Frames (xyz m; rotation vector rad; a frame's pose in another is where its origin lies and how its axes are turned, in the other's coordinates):
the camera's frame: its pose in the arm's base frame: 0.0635 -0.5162 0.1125 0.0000 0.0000 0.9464
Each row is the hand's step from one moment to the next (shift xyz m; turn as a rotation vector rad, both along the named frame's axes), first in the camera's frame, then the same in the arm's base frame.
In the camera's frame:
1: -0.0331 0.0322 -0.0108 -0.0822 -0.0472 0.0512
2: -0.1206 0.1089 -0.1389 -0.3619 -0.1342 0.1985
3: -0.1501 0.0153 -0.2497 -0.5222 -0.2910 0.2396
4: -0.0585 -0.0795 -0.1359 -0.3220 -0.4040 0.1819
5: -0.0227 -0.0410 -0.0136 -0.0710 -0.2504 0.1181
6: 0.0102 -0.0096 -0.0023 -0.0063 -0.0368 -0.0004
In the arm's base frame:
1: -0.0455 -0.0080 -0.0108 -0.0098 -0.0943 0.0512
2: -0.1589 -0.0342 -0.1389 -0.1027 -0.3721 0.1985
3: -0.1002 -0.1128 -0.2497 -0.0692 -0.5938 0.2396
4: 0.0303 -0.0939 -0.1359 0.1395 -0.4974 0.1819
5: 0.0200 -0.0424 -0.0136 0.1616 -0.2040 0.1181
6: 0.0138 0.0027 -0.0023 0.0262 -0.0266 -0.0004

